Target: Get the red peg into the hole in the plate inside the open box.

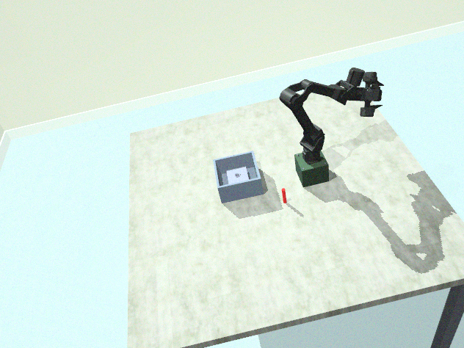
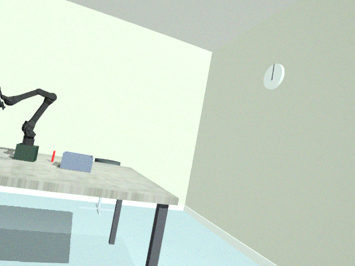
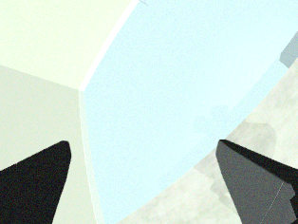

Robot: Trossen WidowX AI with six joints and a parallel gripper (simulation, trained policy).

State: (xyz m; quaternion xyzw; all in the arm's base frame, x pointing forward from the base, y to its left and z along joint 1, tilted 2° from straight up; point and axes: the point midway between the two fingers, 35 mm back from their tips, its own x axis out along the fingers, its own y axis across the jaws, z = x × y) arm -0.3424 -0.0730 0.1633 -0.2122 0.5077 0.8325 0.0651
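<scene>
Now: the red peg 55 cm ahead of my gripper tip, 18 cm to the left of it and 20 cm below it. Also, from my gripper tip: plate (70 cm ahead, 1 cm to the right, 20 cm below); grey-blue box (70 cm ahead, 1 cm to the right, 22 cm below).
</scene>
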